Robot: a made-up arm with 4 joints.
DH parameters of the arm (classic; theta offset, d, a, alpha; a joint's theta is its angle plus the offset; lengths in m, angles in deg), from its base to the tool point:
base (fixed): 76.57 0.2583 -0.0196 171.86
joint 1: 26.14 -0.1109 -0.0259 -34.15
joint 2: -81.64 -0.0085 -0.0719 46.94
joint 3: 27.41 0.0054 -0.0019 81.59
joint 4: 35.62 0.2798 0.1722 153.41
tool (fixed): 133.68 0.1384 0 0
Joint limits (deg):
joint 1: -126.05..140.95
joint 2: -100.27..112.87
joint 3: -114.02..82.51
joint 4: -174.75..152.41
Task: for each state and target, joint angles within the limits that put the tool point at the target. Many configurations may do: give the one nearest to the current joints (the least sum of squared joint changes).
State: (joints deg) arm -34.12 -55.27 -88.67 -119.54
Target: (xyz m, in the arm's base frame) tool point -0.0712 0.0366 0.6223
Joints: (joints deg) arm -10.83 -56.27 -72.00 -70.05
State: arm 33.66 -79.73 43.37 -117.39
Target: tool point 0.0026 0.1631 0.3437
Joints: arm 40.94 -32.63 58.41 -88.97
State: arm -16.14 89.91 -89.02 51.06
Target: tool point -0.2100 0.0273 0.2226
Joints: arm -24.72 94.32 -56.97 33.31
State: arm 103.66 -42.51 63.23 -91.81
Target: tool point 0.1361 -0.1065 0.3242
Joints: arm 140.60 -39.11 82.51 -88.81
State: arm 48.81 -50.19 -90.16 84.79
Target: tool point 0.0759 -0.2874 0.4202
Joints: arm 27.97 -37.47 -91.97 105.58
